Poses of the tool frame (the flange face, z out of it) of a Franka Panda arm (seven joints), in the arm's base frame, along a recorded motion.
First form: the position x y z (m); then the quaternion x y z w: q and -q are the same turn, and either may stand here.
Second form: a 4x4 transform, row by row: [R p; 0 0 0 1], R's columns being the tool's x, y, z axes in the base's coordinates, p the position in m. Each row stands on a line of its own. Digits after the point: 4 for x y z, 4 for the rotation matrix.
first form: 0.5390, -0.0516, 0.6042, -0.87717, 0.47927, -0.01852, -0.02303
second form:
0.5399, -0.8417, 0.0104, 0.5390
-0.8399, -0.5395, -0.0582, -0.0516
0.0546, 0.0227, -0.9983, 0.6042
0, 0, 0, 1

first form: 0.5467, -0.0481, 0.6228, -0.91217, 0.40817, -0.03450, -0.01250
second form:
0.6644, -0.7455, 0.0527, 0.5467
-0.7438, -0.6665, -0.0510, -0.0481
0.0731, -0.0054, -0.9973, 0.6228
0, 0, 0, 1

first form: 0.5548, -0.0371, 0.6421, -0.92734, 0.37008, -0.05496, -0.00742
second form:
0.7200, -0.6872, 0.0964, 0.5548
-0.6856, -0.7260, -0.0544, -0.0371
0.1074, -0.0269, -0.9938, 0.6421
0, 0, 0, 1

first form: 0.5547, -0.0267, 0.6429, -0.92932, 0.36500, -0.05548, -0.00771
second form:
0.7274, -0.6793, 0.0975, 0.5547
-0.6775, -0.7334, -0.0548, -0.0267
0.1087, -0.0262, -0.9937, 0.6429
0, 0, 0, 1

